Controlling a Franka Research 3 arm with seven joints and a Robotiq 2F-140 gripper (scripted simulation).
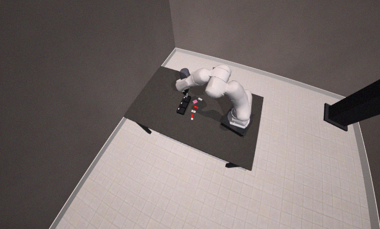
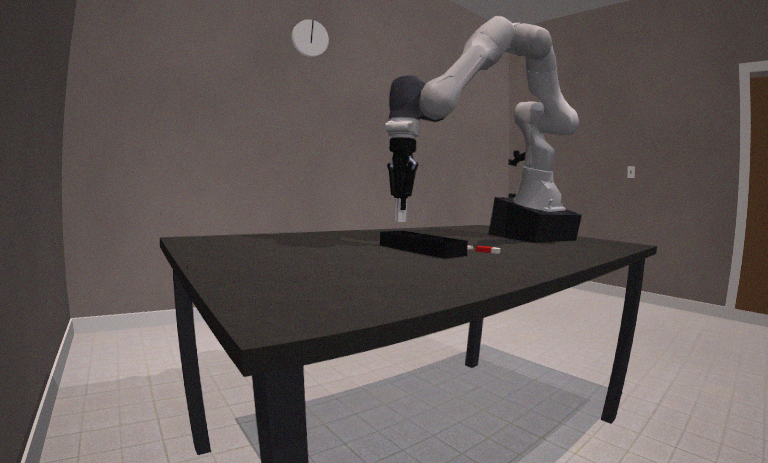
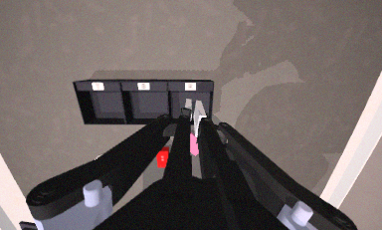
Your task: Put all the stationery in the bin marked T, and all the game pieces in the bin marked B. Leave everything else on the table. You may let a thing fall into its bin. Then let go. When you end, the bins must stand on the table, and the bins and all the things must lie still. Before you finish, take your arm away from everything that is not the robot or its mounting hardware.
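The black bin row lies 2 cm behind my hand, 8 cm to the left of it and 8 cm below it. Also, from my hand: red-and-white eraser: 19 cm behind, 18 cm to the left, 10 cm below; then pink block: 11 cm behind, 2 cm to the right, 10 cm below.
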